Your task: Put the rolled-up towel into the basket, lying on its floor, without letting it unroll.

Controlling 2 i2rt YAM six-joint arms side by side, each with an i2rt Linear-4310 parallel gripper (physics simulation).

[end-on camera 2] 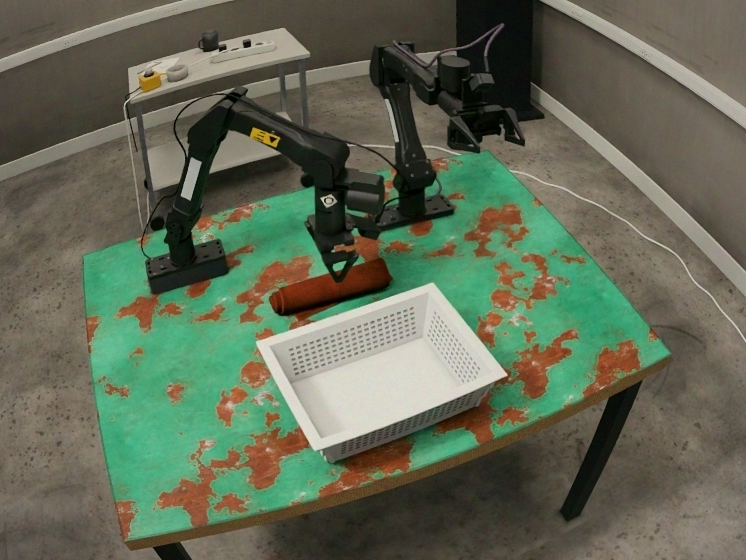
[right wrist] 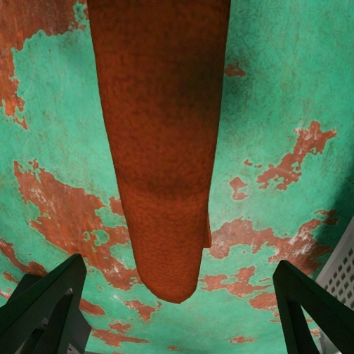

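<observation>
The rolled-up towel (end-on camera 2: 328, 289) (right wrist: 162, 150) is a rust-red roll lying on the table behind the white basket (end-on camera 2: 274, 355) (right wrist: 345, 270), outside it. The basket has perforated walls and a bare floor. My right gripper (end-on camera 2: 349, 259) (right wrist: 180, 267) points down over the towel and is open. In the right wrist view, its fingers stand apart on either side of the towel's lower end, with gaps to both sides. In end-on camera 2, its near finger overlaps the roll; its far finger is partly hidden. My left gripper (end-on camera 2: 498, 146) is open and empty, raised high at the back right.
The table (end-on camera 2: 150, 385) (right wrist: 55, 120) is green with rust-red patches. The two arm bases stand along its back edge. Behind them is a white cart (end-on camera 2: 295, 49) with a mug (end-on camera 2: 208, 40), a power strip (end-on camera 2: 244, 51) and a yellow box (end-on camera 2: 149, 80).
</observation>
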